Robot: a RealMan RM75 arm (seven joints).
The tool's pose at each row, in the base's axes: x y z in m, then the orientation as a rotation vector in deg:
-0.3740, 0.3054, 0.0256, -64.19, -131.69, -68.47
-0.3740, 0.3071, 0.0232, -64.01, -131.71, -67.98
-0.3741, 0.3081, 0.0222, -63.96, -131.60, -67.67
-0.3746, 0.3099, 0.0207, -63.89, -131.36, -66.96
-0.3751, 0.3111, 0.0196, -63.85, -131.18, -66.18
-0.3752, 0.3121, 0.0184, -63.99, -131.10, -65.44
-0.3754, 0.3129, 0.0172, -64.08, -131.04, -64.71
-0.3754, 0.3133, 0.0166, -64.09, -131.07, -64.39
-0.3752, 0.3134, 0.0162, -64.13, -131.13, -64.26
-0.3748, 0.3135, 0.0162, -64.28, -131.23, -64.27
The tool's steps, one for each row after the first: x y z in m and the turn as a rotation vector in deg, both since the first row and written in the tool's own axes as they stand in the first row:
-0.0006, -0.0007, 0.0028, 0.39, 0.11, 0.05
-0.0006, -0.0010, 0.0042, 0.63, 0.22, 0.17
-0.0002, -0.0016, 0.0065, 1.15, 0.45, 0.47
0.0000, -0.0022, 0.0081, 1.72, 0.62, 0.77
-0.0001, -0.0026, 0.0096, 2.21, 0.61, 1.08
-0.0003, -0.0031, 0.0109, 2.71, 0.61, 1.34
-0.0004, -0.0033, 0.0116, 2.94, 0.58, 1.41
-0.0007, -0.0033, 0.0119, 3.02, 0.52, 1.43
-0.0009, -0.0030, 0.0120, 2.97, 0.36, 1.43

